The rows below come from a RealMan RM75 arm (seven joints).
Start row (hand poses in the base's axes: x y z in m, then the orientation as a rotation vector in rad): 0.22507 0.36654 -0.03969 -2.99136 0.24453 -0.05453
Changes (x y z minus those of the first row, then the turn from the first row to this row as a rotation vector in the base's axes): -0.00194 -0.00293 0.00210 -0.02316 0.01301 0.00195; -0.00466 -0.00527 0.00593 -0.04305 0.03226 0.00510; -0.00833 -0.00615 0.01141 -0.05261 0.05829 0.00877; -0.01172 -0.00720 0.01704 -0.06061 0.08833 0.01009; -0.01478 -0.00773 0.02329 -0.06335 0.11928 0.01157; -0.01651 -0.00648 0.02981 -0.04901 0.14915 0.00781; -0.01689 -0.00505 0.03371 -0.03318 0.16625 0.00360; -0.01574 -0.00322 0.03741 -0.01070 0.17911 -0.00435; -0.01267 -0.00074 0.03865 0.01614 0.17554 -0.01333; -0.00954 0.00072 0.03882 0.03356 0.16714 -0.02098
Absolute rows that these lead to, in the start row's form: 0.22313 0.36361 -0.03759 -3.01584 0.24408 -0.03797; 0.22041 0.36127 -0.03376 -3.03761 0.24232 -0.01114; 0.21674 0.36039 -0.02828 -3.04934 0.24002 0.02764; 0.21335 0.35934 -0.02265 -3.05896 0.24161 0.07272; 0.21029 0.35881 -0.01640 -3.06271 0.24278 0.11996; 0.20856 0.36006 -0.00988 -3.04815 0.25102 0.16637; 0.20818 0.36149 -0.00598 -3.03167 0.25845 0.19306; 0.20933 0.36332 -0.00228 -3.00802 0.27063 0.21310; 0.21240 0.36580 -0.00104 -2.98026 0.28226 0.20840; 0.21553 0.36726 -0.00087 -2.96213 0.29178 0.19614
